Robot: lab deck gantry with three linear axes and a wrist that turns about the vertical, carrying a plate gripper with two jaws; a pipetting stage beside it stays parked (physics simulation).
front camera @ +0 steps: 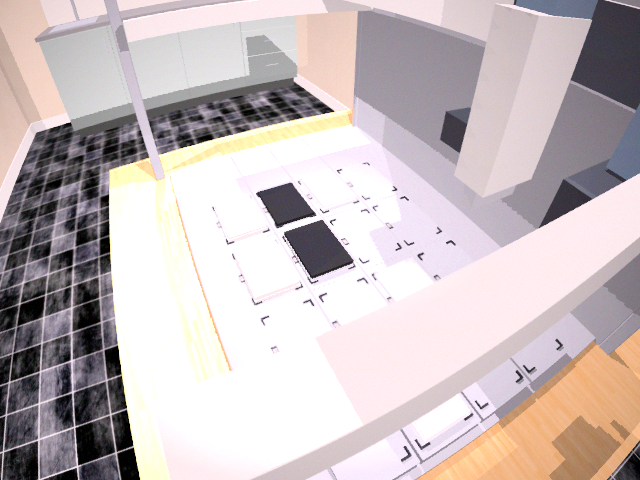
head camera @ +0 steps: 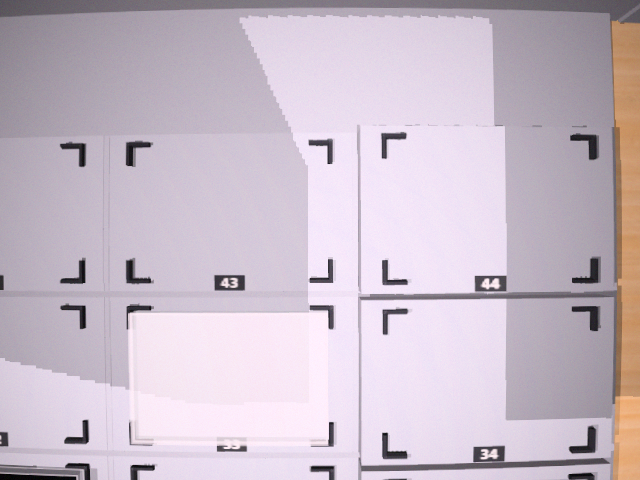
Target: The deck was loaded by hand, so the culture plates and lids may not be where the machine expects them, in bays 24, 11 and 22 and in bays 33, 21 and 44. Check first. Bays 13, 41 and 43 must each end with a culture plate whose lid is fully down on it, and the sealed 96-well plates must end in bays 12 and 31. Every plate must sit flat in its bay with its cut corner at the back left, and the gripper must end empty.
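Pixels of known places: robot's base, origin of the base link: (front camera: 213, 207).
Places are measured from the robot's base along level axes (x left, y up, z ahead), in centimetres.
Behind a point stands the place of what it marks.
In the head view a pale, smooth, see-through plate or lid (head camera: 227, 361) {x 26.9, y 0.8, z 39.2 cm} lies over bay 33; which it is, I cannot tell. Bay 43 (head camera: 206, 217) {x 36.1, y 0.0, z 37.7 cm} and bay 44 (head camera: 439, 206) {x 36.6, y 1.5, z 52.4 cm} hold no plate. In the front view two dark-topped plates stand in bay 21 (front camera: 285, 203) {x 14.9, y 0.8, z 7.2 cm} and bay 22 (front camera: 317, 246) {x 14.9, y 1.6, z 23.0 cm}; the second shows a pale body below. Pale plates stand in bay 11 (front camera: 240, 219) {x 4.1, y 1.4, z 8.5 cm}, bay 12 (front camera: 268, 269) {x 4.5, y 1.5, z 24.1 cm}, bay 31 (front camera: 329, 190) {x 25.3, y 1.4, z 8.0 cm} and bay 24 (front camera: 443, 415) {x 15.2, y 2.9, z 60.2 cm}. Cut corners are too small to read. The gripper's dark body shows partly at right; its jaws are hidden.
A pale column (front camera: 506, 108) {x 22.4, y 37.9, z 47.2 cm} hangs over the back right of the deck. A wide pale beam (front camera: 465, 330) {x 0.7, y 40.0, z 62.7 cm} crosses the front view and hides the near bays. Bay 34 (head camera: 439, 372) {x 26.3, y 1.4, z 52.4 cm} has black corner brackets. A thin upright post (front camera: 136, 98) {x -10.4, y 22.2, z -20.7 cm} stands at the far left.
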